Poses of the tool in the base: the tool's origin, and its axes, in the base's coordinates. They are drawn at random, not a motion.
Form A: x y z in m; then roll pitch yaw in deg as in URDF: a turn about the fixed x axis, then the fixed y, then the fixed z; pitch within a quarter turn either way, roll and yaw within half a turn.
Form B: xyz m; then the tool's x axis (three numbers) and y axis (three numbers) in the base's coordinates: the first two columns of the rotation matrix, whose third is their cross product. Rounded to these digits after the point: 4 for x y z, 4 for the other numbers.
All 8 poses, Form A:
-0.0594 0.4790 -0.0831 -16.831 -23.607 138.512
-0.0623 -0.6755 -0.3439 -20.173 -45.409 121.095
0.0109 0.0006 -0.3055 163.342 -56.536 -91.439
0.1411 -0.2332 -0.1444 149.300 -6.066 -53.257
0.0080 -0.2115 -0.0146 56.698 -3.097 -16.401
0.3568 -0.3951 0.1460 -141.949 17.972 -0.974
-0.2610 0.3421 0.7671 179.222 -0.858 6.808
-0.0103 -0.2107 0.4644 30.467 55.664 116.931
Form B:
-0.0594 0.4790 -0.0831 -0.6864 0.6070 0.4005 -0.7209 -0.6402 -0.2653
-0.0623 -0.6755 -0.3439 -0.3626 0.6012 0.7121 -0.9306 -0.2745 -0.2421
0.0109 0.0006 -0.3055 -0.0138 -0.5512 0.8342 -0.9517 0.2631 0.1581
0.1411 -0.2332 -0.1444 0.5949 -0.7968 0.1057 -0.7213 -0.4712 0.5077
0.0080 -0.2115 -0.0146 0.9579 -0.2819 0.0540 0.1117 0.5395 0.8346
0.3568 -0.3951 0.1460 0.9511 -0.0162 -0.3086 -0.2035 -0.7841 -0.5863
-0.2610 0.3421 0.7671 0.9928 0.1185 0.0150 0.1183 -0.9929 0.0136
-0.0103 -0.2107 0.4644 -0.2555 0.5029 -0.8257 -0.9581 -0.0171 0.2860

